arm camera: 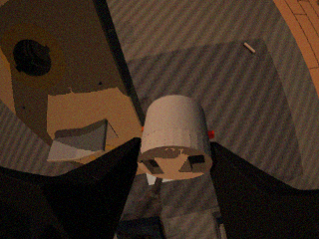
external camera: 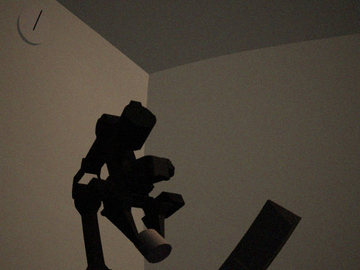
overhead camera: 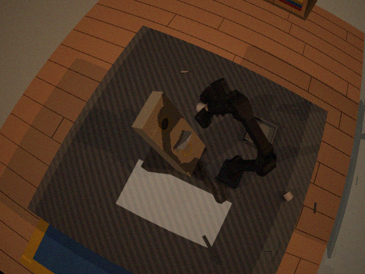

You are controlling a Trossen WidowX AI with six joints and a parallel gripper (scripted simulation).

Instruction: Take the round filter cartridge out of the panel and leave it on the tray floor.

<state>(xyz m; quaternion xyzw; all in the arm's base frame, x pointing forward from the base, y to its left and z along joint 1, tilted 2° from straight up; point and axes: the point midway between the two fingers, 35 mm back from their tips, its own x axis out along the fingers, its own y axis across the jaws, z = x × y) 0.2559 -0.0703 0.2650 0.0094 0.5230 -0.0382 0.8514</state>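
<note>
Right now the grey tray is 27 cm below my gripper tip, 27 cm behind it and 21 cm to the right of it. The rest, counted from my gripper tip: grey flap (13 cm to the left, 12 cm below); tan service panel (14 cm to the left, 10 cm below, 6 cm ahead); round cartridge (right at my gripper tip).
</note>
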